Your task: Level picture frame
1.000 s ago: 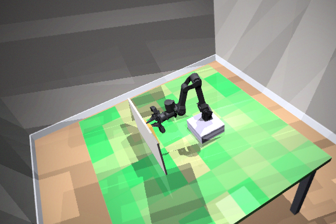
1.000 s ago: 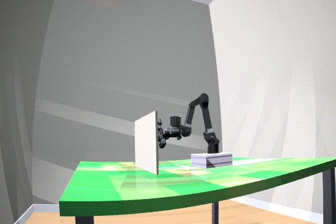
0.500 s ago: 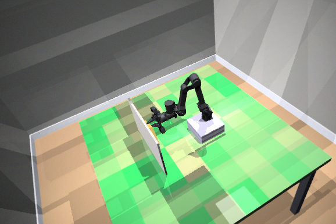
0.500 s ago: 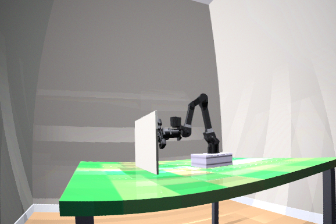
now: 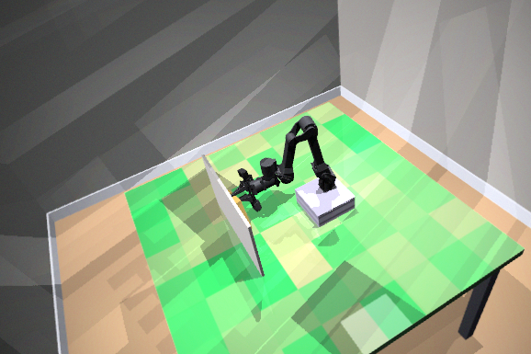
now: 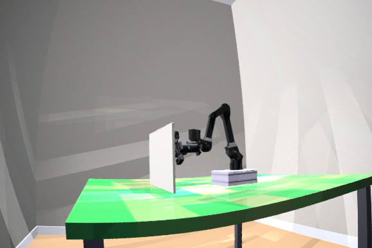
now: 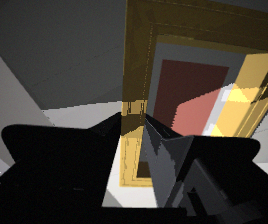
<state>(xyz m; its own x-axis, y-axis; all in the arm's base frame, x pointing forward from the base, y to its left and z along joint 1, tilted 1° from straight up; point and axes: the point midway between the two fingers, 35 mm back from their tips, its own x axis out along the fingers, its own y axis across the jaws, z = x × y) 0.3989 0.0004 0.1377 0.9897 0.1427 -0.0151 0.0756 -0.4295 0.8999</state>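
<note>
Now: gripper tip 20 mm to the right of the picture frame and 50 mm above it. From my gripper tip the other things lie so: wall panel (10 mm ahead, 20 mm to the left, 60 mm below).
</note>
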